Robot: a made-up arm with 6 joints.
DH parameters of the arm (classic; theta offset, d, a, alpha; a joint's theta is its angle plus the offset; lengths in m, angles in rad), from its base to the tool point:
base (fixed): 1.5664 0 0.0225 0
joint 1: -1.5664 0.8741 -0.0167 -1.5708
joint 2: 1.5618 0 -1.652 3.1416
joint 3: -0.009 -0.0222 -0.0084 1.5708
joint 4: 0 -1.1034 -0.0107 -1.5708
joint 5: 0 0.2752 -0.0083 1.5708
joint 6: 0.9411 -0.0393 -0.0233 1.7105
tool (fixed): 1.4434 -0.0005 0 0
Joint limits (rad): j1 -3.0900..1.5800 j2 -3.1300..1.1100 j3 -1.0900..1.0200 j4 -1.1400..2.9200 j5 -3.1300..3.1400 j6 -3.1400..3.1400
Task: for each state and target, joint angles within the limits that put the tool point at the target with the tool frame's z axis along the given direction. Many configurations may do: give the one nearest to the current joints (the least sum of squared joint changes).
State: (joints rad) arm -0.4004 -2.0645 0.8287 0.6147 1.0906 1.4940
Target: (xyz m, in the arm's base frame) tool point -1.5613 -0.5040 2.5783 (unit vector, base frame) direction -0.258 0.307 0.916
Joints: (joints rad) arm 0.2552 -1.1878 0.2594 0.8288 1.9079 0.5937
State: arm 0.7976 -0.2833 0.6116 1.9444 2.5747 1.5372
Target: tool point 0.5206 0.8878 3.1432 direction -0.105 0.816 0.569
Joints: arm 0.8700 0.0611 0.4436 1.9436 1.9588 1.1815
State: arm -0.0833 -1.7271 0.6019 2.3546 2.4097 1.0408
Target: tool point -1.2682 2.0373 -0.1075 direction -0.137 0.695 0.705
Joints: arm -0.8984 -2.2518 0.7391 2.6570 2.1861 0.6373
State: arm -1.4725 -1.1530 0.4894 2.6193 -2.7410 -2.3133
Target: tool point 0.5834 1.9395 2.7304 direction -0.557 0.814 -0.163
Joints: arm -1.7687 -0.9386 1.0200 2.1997 -2.8892 -2.6639
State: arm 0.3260 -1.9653 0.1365 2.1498 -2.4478 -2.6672
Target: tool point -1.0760 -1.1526 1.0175 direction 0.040 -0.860 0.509
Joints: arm 0.9484 -2.1676 -0.6412 2.2165 -2.4831 -2.7522
